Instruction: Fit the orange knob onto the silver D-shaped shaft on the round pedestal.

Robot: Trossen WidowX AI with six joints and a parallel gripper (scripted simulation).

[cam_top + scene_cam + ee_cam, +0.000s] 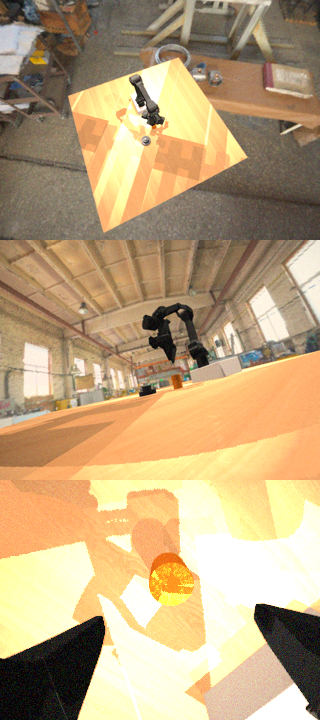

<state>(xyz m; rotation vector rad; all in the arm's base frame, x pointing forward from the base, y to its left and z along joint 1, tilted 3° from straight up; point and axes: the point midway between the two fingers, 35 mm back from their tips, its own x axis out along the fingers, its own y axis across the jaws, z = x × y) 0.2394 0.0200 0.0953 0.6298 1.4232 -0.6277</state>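
The orange knob is 8 cm below my gripper tip. From my gripper tip the other things lie so: round dark pedestal: 9 cm ahead, 12 cm to the right, 9 cm below.
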